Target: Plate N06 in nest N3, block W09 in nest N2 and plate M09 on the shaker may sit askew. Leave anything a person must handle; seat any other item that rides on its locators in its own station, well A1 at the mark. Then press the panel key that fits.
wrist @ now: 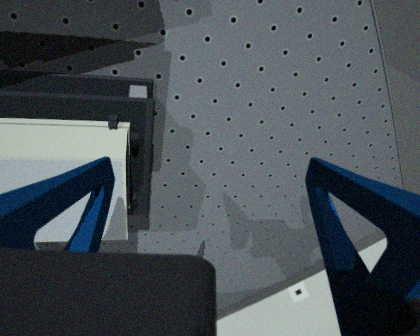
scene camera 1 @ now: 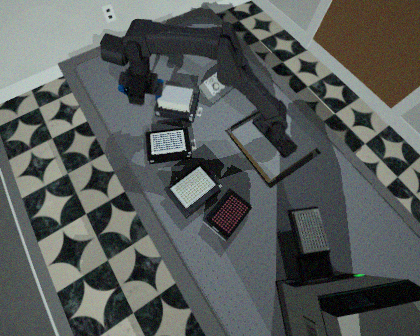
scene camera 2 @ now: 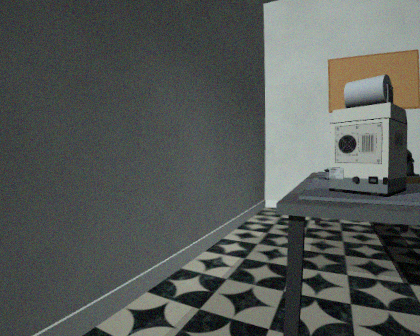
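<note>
A white block-like item (scene camera 1: 176,98) (wrist: 55,142) sits in a dark nest (scene camera 1: 175,115) (wrist: 142,112). Beside it a white well plate (scene camera 1: 168,142) is in a black nest (scene camera 1: 169,158). A cream plate (scene camera 1: 193,186) lies on a dark base, and a dark plate with red wells (scene camera 1: 229,214) is next to that. A grey plate (scene camera 1: 310,231) is at the large instrument. Labels are too small to read, so I cannot tell which is N06, W09 or M09. My gripper (scene camera 1: 141,87) (wrist: 210,168) is open and empty beside the white item, its left finger overlapping it in the wrist view. The panel (scene camera 1: 214,86) is partly hidden by the arm.
A tan-edged open frame (scene camera 1: 250,157) lies near the arm's base. The dark instrument (scene camera 1: 300,305) stands at the lower right. In scene camera 2 a white instrument (scene camera 2: 358,142) with a roll (scene camera 2: 367,92) on top stands on the table (scene camera 2: 345,212). The wall is close behind the gripper.
</note>
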